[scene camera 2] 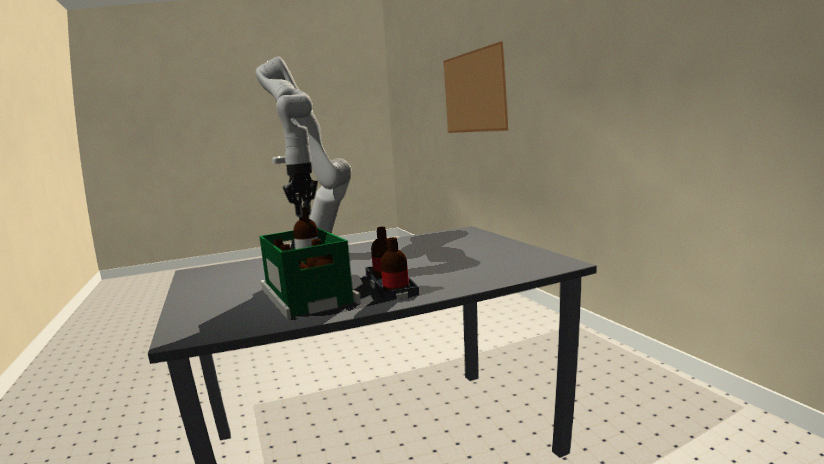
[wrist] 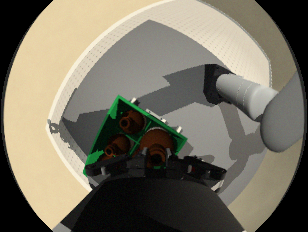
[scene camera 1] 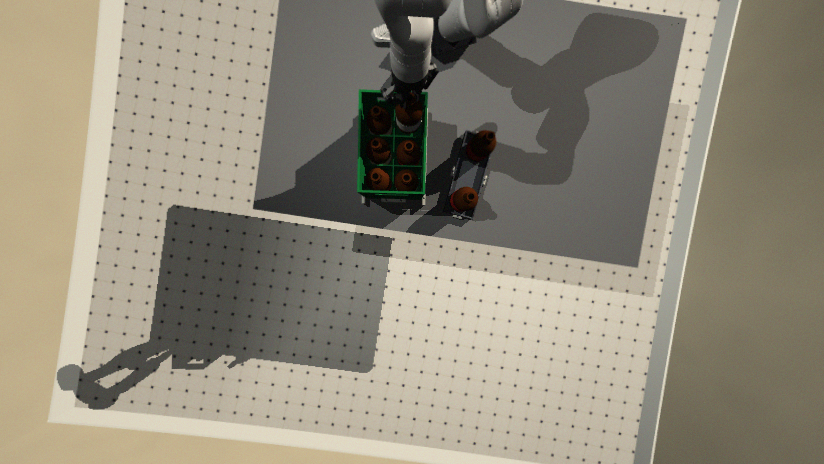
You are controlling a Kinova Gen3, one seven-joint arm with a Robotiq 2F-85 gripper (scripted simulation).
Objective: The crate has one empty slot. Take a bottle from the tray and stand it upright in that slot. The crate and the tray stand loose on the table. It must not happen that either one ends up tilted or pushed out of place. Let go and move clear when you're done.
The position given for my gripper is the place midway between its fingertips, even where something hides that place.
In view: my gripper [scene camera 2: 303,216] and a green crate [scene camera 2: 295,287].
The green crate shows as well in the wrist view [wrist: 110,125]. My gripper shows as well in the wrist view [wrist: 156,153] and in scene camera 1 [scene camera 1: 409,101].
